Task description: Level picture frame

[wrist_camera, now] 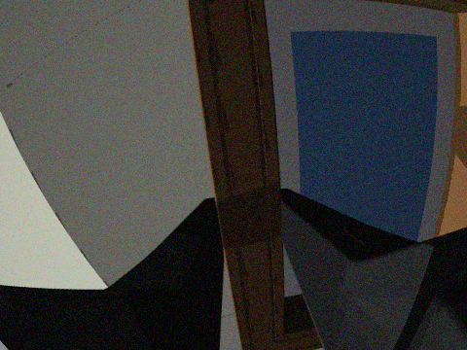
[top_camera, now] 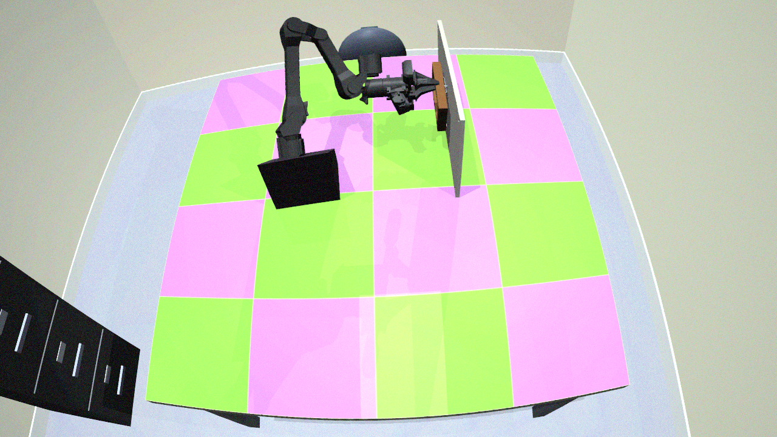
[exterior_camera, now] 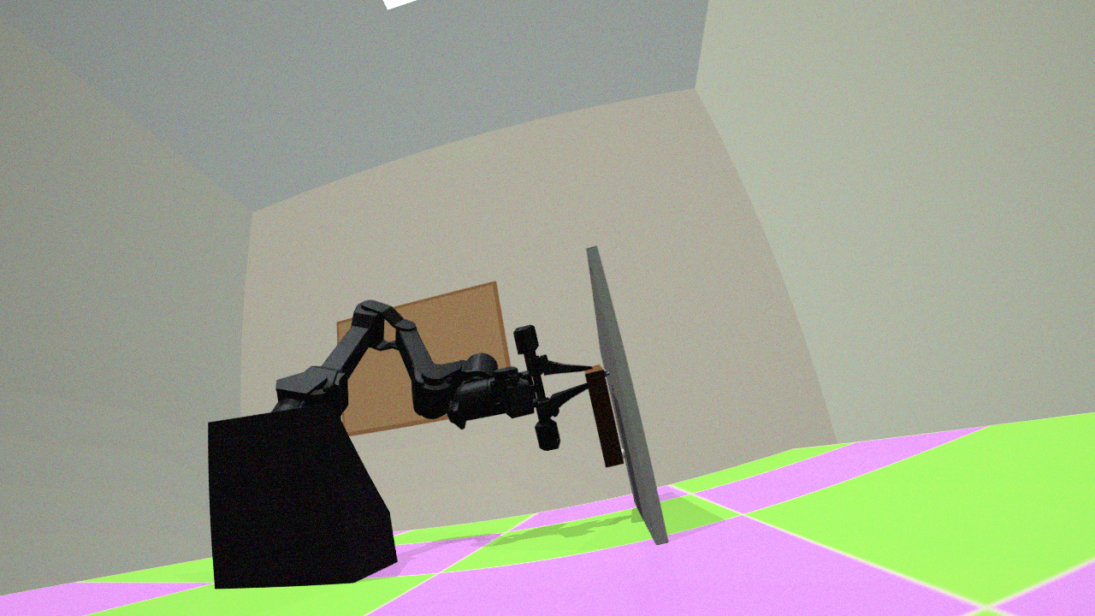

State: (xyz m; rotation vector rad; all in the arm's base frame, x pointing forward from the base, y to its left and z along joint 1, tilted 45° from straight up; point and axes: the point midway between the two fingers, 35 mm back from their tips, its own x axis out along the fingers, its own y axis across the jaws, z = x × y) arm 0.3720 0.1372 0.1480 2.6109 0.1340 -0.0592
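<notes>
Now: the picture frame 1 cm ahead of my gripper tip, 1 cm to the left of it and 5 cm below it. Round my gripper tip: wall panel: 2 cm ahead, 7 cm below.
</notes>
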